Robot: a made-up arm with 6 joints. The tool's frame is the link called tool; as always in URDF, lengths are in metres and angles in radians. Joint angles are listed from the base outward.
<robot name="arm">
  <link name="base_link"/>
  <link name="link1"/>
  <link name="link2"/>
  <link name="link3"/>
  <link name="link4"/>
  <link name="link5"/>
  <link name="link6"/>
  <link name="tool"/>
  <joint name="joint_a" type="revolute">
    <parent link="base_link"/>
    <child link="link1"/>
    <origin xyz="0 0 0.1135" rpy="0 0 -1.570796"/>
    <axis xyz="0 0 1"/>
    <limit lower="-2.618" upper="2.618"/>
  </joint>
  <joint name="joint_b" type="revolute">
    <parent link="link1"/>
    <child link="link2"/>
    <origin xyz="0 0 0" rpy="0 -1.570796 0"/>
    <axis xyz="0 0 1"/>
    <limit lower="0" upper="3.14"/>
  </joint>
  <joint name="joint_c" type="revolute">
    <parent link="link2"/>
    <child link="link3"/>
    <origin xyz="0.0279 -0.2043 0"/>
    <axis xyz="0 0 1"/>
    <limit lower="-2.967" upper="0"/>
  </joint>
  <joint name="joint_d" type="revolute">
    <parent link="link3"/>
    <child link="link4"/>
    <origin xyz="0.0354 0.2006 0" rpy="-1.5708 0 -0.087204"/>
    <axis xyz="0 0 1"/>
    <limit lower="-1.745" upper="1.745"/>
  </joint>
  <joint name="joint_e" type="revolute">
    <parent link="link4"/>
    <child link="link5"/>
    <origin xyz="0 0 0" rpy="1.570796 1.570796 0"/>
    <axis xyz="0 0 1"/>
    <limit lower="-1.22" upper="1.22"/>
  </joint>
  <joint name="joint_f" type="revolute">
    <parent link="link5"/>
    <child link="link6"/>
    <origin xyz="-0.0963 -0.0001 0" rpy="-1.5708 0 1.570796"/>
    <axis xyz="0 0 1"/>
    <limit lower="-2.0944" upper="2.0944"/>
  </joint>
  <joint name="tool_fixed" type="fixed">
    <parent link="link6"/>
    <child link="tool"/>
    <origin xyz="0 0 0" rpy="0 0 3.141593"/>
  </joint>
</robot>
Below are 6 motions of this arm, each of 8 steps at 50 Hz.
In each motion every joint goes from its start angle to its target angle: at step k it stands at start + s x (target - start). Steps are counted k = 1, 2, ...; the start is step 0. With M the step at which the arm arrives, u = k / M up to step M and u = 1 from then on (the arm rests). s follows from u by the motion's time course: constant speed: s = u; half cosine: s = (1 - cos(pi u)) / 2; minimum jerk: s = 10 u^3 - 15 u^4 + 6 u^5.
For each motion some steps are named. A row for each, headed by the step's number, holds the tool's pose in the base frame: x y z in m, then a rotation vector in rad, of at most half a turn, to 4 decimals.
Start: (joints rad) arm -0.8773 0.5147 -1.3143 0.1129 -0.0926 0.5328
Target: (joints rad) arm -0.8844 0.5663 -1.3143 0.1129 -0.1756 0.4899
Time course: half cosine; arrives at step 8
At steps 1, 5, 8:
1: 0.0022 -0.0042 0.4869 0.4158 0.4218 -0.2303
5: 0.0070 -0.0110 0.4894 0.4015 0.4082 -0.2649
8: 0.0092 -0.0142 0.4905 0.3949 0.4017 -0.2813

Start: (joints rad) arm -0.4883 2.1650 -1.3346 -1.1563 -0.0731 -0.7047
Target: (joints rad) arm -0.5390 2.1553 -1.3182 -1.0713 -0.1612 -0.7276
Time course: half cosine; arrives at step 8
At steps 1, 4, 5, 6, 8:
1: 0.3309 -0.1691 0.0801 -1.6448 1.9542 -1.0435
4: 0.3283 -0.1737 0.0817 -1.5852 1.9547 -1.0337
5: 0.3273 -0.1757 0.0825 -1.5603 1.9543 -1.0308
6: 0.3263 -0.1774 0.0832 -1.5391 1.9537 -1.0288
8: 0.3255 -0.1790 0.0838 -1.5198 1.9529 -1.0274

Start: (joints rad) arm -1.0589 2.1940 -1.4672 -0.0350 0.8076 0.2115
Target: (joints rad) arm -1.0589 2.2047 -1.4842 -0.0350 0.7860 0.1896
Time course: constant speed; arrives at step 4
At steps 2, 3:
2: 0.1593 -0.2885 0.0607 1.7537 2.4650 -0.1235
3: 0.1600 -0.2896 0.0607 1.7432 2.4647 -0.1281

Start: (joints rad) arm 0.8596 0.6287 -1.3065 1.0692 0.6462 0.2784
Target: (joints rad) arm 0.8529 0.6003 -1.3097 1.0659 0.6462 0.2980
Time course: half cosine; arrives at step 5
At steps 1, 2, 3, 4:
1: 0.0000 0.0780 0.4429 -0.3358 1.5046 2.0902
2: -0.0014 0.0761 0.4434 -0.3342 1.4973 2.0935
3: -0.0033 0.0738 0.4441 -0.3321 1.4882 2.0976
4: -0.0047 0.0719 0.4446 -0.3306 1.4808 2.1008

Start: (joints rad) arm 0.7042 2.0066 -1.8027 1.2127 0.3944 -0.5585
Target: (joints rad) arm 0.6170 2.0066 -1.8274 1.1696 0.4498 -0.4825
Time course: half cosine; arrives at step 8
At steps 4, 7, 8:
4: 0.2941 0.2751 0.2598 -0.3225 1.9895 1.2313
7: 0.3032 0.2639 0.2616 -0.2865 2.0004 1.2270
8: 0.3039 0.2630 0.2617 -0.2835 2.0013 1.2266

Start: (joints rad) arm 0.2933 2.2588 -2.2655 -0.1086 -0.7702 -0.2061
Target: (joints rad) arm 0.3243 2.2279 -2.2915 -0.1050 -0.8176 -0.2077
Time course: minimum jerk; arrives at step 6
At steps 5, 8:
5: 0.3770 0.1340 0.3844 -0.2515 0.5592 0.0653
8: 0.3764 0.1343 0.3852 -0.2507 0.5555 0.0664

